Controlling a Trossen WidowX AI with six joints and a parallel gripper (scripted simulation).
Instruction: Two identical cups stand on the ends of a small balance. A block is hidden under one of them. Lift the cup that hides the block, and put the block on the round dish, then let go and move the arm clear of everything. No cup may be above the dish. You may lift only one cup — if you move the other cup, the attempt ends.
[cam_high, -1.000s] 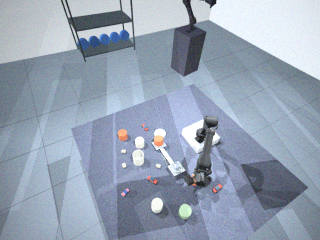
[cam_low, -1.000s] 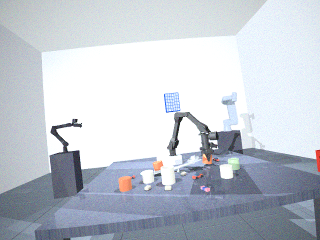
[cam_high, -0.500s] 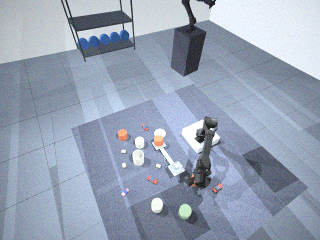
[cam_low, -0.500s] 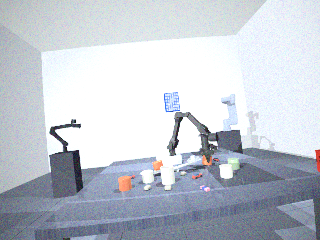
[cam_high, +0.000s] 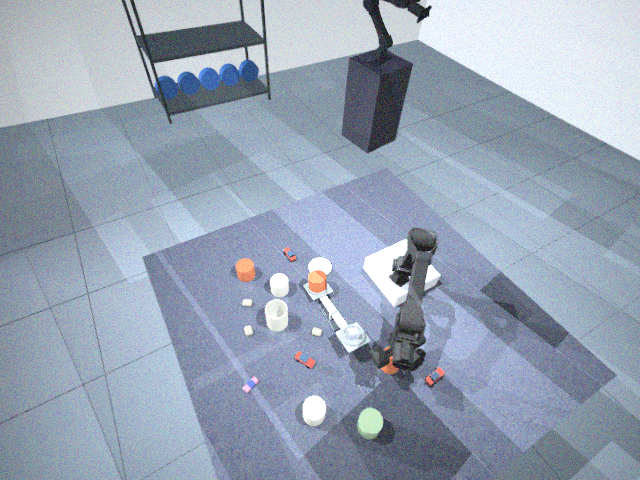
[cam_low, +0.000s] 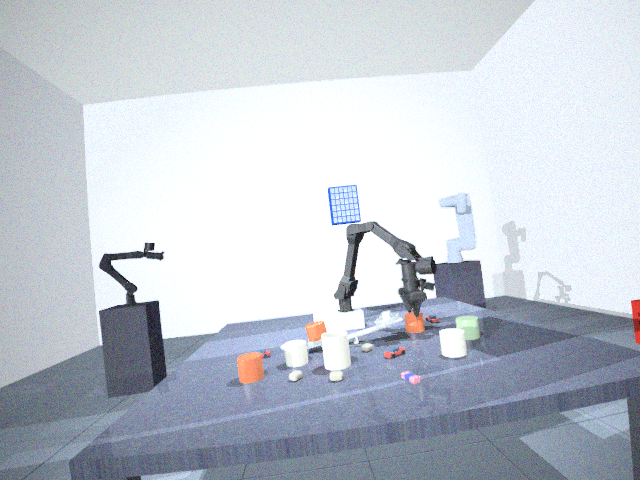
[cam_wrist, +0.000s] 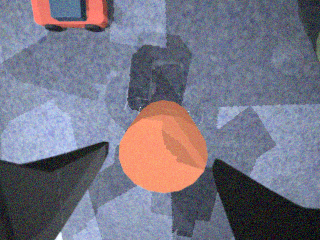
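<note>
The pale round dish is 47 cm to the right of my gripper tip, 6 cm below it and 6 cm behind it. Round my gripper tip: small white balance: 26 cm to the right, 5 cm ahead, 4 cm below; white mug: 37 cm to the right, 22 cm ahead, 2 cm below.
</note>
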